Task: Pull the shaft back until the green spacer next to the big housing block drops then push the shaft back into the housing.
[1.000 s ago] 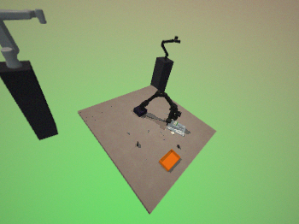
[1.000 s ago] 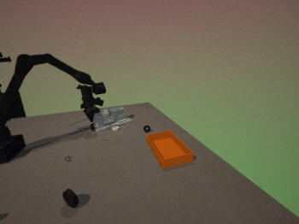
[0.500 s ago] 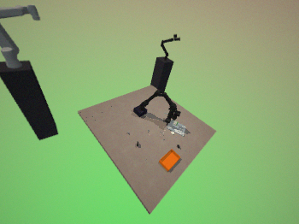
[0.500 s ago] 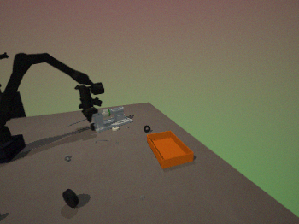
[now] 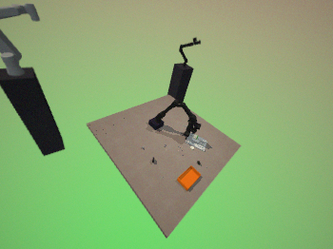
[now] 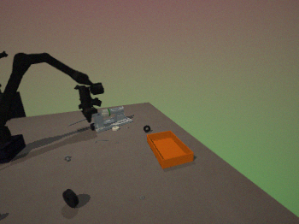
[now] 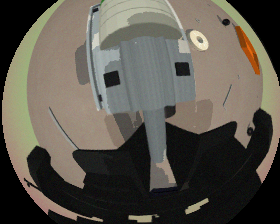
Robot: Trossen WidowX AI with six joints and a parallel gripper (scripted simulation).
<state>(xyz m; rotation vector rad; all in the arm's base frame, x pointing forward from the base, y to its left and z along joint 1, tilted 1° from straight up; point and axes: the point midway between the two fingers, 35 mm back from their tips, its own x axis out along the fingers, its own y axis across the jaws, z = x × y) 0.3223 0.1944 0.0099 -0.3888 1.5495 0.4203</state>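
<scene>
The grey shaft is 60 mm ahead of my gripper tip, 30 mm to the left of it and 30 mm above it. From my gripper tip the other things lie so: pale spacer 150 mm ahead, 40 mm to the right, 40 mm below; green spacer 100 mm ahead, 60 mm to the left, 30 mm above; orange tray 390 mm ahead, 310 mm to the right, 40 mm below.
</scene>
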